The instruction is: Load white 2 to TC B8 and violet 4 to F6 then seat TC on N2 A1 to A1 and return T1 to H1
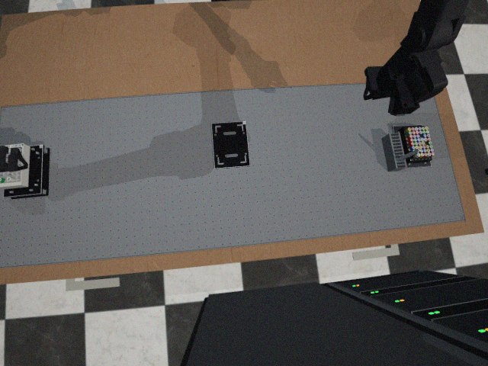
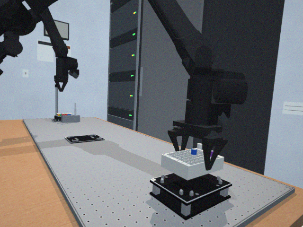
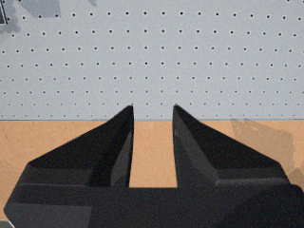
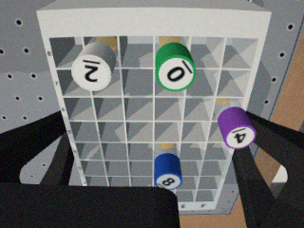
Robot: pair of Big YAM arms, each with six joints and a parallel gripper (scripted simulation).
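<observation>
My right hand is right at the tube carrier TC. Also, from my right hand: raised nest N2: 60 mm below; grey holder H1: 1230 mm to the left, 80 mm below, 10 mm ahead.
</observation>
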